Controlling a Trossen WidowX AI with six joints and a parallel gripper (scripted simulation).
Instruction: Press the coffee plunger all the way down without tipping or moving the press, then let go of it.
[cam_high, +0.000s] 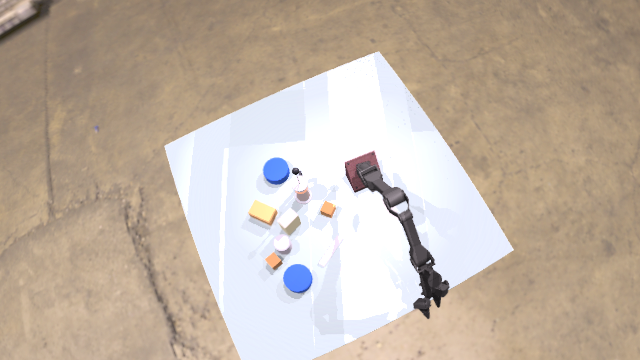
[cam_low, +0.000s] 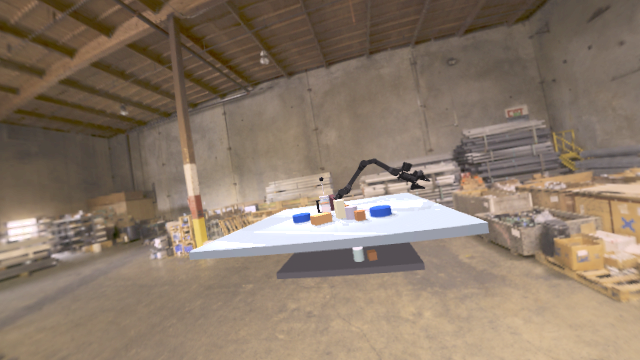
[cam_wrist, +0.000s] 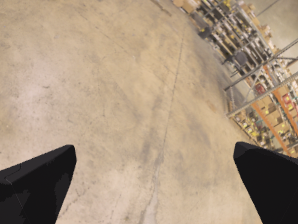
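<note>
Right now the coffee press is 34 cm ahead of my gripper tip, 72 cm to the right of it and 4 cm above it. The rest, counted from my gripper tip: cream block 44 cm ahead, 59 cm to the right, 4 cm below.
</note>
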